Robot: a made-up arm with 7 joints.
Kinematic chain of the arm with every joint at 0, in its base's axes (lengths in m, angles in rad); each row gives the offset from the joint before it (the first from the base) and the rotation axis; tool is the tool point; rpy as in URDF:
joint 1: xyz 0 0 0.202 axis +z
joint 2: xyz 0 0 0 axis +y
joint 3: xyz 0 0 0.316 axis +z
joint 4: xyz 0.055 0 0 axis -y
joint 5: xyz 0.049 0 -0.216 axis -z
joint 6: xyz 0 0 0 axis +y
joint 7: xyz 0.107 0 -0.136 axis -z
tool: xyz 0 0 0 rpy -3.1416 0 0
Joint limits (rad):
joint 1: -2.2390..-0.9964
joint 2: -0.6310..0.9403
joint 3: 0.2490..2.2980
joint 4: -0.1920..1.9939
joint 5: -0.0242..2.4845
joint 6: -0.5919..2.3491
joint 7: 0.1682..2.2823
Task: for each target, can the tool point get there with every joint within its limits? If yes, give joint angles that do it. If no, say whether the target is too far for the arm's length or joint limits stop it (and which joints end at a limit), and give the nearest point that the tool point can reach.
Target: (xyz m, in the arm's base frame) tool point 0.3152 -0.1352 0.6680
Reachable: yes | joints -1.3348 -0.2841 0.9036 1.5436 1.1924 0.0935 2.0390
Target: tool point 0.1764 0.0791 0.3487
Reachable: yes | joints -2.0298 0.7147 2.0770 0.3529 1.4954 1.4593 1.7843
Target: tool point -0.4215 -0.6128 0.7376
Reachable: no: too far | nearest point -0.2972 -0.4631 0.5973 | short by 0.240 m
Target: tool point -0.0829 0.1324 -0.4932
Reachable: no: joint limits stop it (at a limit: joint 1, joint 2, joint 3) | nearest point -0.0860 -0.0998 -0.0088 | short by 0.537 m
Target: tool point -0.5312 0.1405 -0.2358
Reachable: no: joint limits stop it (at a limit: joint 1, joint 2, joint 3) | nearest point -0.2109 -0.1099 0.0404 | short by 0.491 m
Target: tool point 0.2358 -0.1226 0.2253
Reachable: yes | joints -1.7529 0.5570 0.7342 0.4271 1.4828 1.7538 1.0988
